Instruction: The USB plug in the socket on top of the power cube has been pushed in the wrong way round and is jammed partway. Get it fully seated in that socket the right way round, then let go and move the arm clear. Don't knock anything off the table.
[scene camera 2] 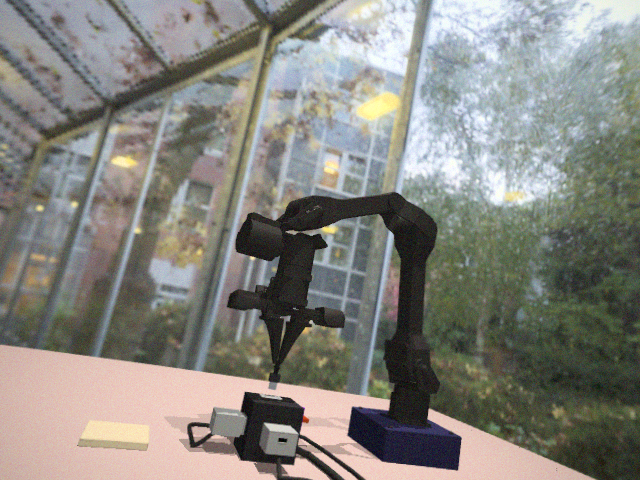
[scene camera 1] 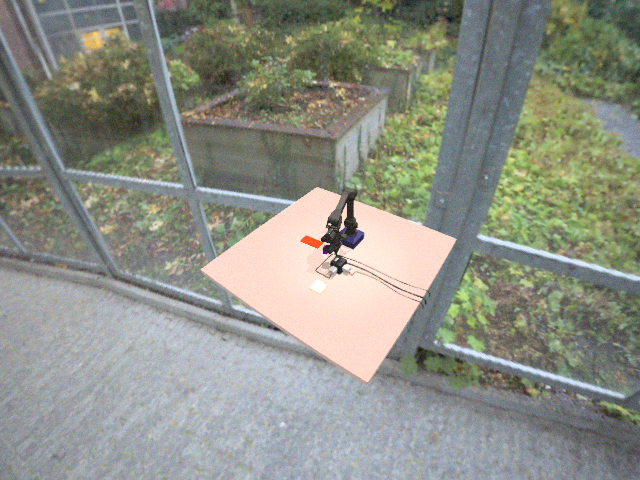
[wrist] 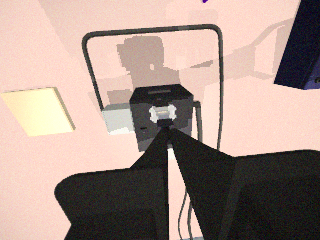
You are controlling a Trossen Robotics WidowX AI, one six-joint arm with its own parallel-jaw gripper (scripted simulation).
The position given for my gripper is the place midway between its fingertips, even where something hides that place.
My gripper [scene camera 2: 276, 364] holds a USB plug.
My gripper also shows in the wrist view [wrist: 167, 133].
